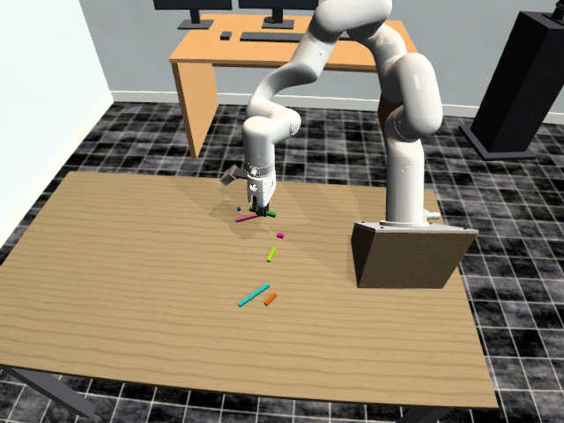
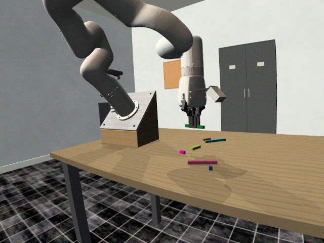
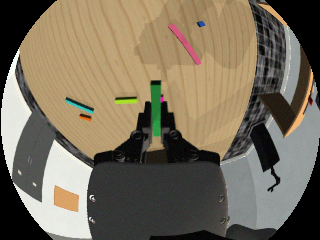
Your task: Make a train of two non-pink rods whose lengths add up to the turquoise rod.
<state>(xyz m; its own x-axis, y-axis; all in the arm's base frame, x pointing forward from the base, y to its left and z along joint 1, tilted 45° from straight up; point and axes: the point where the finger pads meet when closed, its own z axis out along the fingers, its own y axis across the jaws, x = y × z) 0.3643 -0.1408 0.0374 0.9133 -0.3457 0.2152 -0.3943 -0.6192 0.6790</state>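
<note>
Right now the magenta rod is 50 mm behind my hand, 10 mm to the left of it and 120 mm below it. Round my hand: lime rod: 20 mm behind, 80 mm to the left, 120 mm below; pink rod: 40 mm ahead, 70 mm to the right, 120 mm below; green rod: 20 mm below.
</note>
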